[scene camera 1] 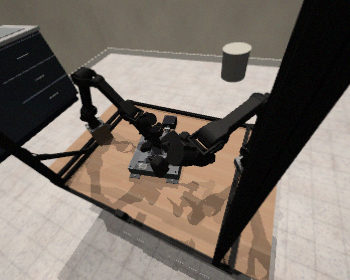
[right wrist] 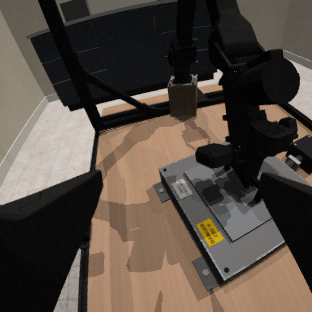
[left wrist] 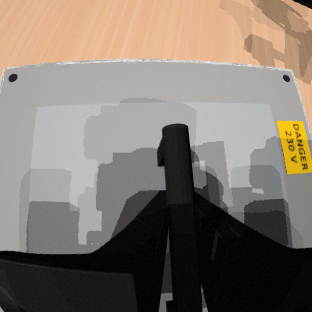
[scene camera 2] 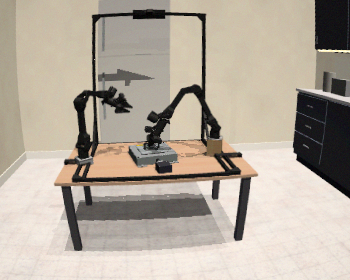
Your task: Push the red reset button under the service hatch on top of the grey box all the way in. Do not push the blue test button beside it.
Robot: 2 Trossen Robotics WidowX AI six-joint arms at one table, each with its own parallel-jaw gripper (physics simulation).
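Observation:
The grey box [scene camera 1: 138,164] [scene camera 2: 146,161] [left wrist: 62,80] [right wrist: 247,251] lies in the middle of the table. Its lighter service hatch [left wrist: 62,139] [right wrist: 244,221] lies flat and closed on top. The red and blue buttons are hidden. My left gripper [scene camera 2: 153,144] [left wrist: 175,197] [right wrist: 248,186] points down at the hatch and is shut on a black rod [left wrist: 174,145], whose tip is close over the hatch's middle. My right gripper [scene camera 2: 129,109] [right wrist: 181,179] is open and empty. It hangs high above the table, to the left of the box in scene camera 2.
A small black box [scene camera 1: 169,121] [scene camera 2: 163,166] [right wrist: 301,151] stands beside the grey box. A yellow danger label [left wrist: 294,147] [right wrist: 210,233] is on the box top. A black frame [scene camera 2: 157,178] rims the table. A brown mount block [scene camera 2: 214,147] holds the left arm.

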